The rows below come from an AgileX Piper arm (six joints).
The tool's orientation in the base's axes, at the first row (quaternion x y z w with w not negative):
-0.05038, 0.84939, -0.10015, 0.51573
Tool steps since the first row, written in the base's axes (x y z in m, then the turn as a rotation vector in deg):
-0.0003, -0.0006, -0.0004, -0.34, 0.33, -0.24
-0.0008, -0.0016, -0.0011, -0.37, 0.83, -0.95
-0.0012, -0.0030, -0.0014, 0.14, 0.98, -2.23
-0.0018, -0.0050, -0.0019, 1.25, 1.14, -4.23
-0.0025, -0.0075, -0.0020, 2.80, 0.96, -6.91
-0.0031, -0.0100, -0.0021, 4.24, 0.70, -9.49
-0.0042, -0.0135, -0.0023, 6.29, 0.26, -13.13
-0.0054, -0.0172, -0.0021, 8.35, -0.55, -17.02
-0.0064, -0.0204, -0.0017, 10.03, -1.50, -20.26
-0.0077, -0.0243, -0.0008, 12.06, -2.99, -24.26
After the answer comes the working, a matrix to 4 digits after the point.
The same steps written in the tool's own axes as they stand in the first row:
0.0006, -0.0005, 0.0000, 0.30, 0.37, -0.23
0.0016, -0.0013, 0.0000, 0.84, 1.01, 0.00
0.0023, -0.0026, -0.0001, 1.68, 1.45, 1.01
0.0034, -0.0045, -0.0002, 2.87, 2.07, 2.87
0.0043, -0.0069, -0.0004, 4.51, 2.52, 5.46
0.0051, -0.0093, -0.0006, 6.12, 2.87, 7.93
0.0065, -0.0127, -0.0011, 8.41, 3.28, 11.43
0.0076, -0.0164, -0.0018, 10.98, 3.39, 15.09
0.0083, -0.0196, -0.0025, 13.19, 3.22, 18.14
0.0088, -0.0236, -0.0036, 15.99, 2.69, 21.91

The tool's axes in the first row as the columns of a matrix, in the base's axes (rounded; the answer above uses it unrounded):
-0.4630, 0.0177, 0.8862
-0.1889, 0.9749, -0.1182
-0.8660, -0.2221, -0.4480

